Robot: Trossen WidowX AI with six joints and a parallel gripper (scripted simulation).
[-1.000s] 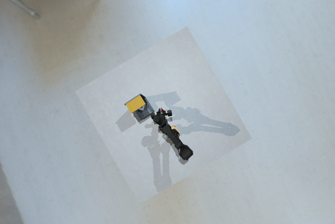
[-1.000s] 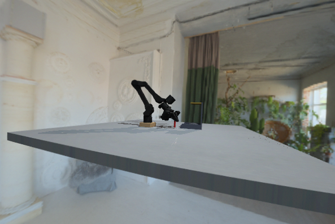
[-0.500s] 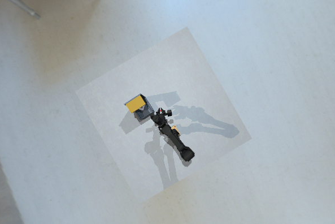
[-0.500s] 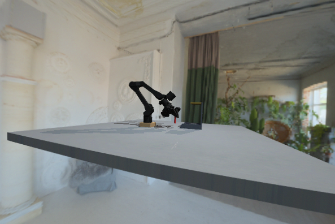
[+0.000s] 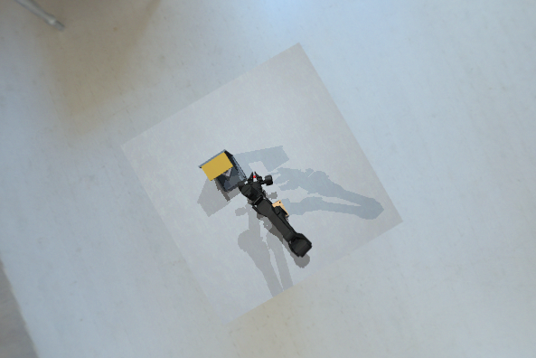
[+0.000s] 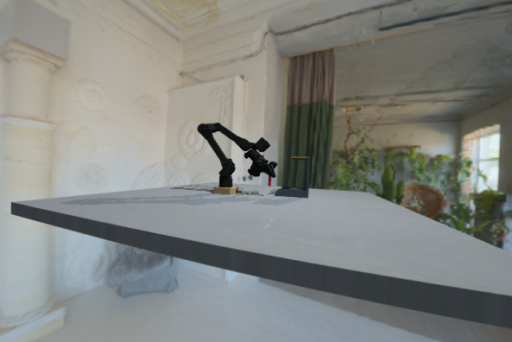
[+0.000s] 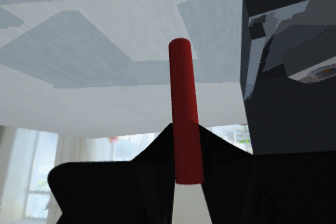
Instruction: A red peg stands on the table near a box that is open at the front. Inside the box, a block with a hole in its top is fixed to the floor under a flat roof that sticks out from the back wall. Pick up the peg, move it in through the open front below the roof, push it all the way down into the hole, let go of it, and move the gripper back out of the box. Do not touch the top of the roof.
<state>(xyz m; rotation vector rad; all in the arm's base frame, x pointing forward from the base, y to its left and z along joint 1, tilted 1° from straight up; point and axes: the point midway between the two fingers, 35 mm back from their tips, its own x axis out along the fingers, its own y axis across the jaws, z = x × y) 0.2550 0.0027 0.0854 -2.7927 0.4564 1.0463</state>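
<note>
My gripper tip is now 16 cm short of the back wall, 14 cm to the right of it and 1 cm below it. The rest, counted from my gripper tip: red peg: 3 cm behind, 1 cm to the left, 1 cm below; then yellow roof: 14 cm to the left, 11 cm ahead, 11 cm above.
</note>
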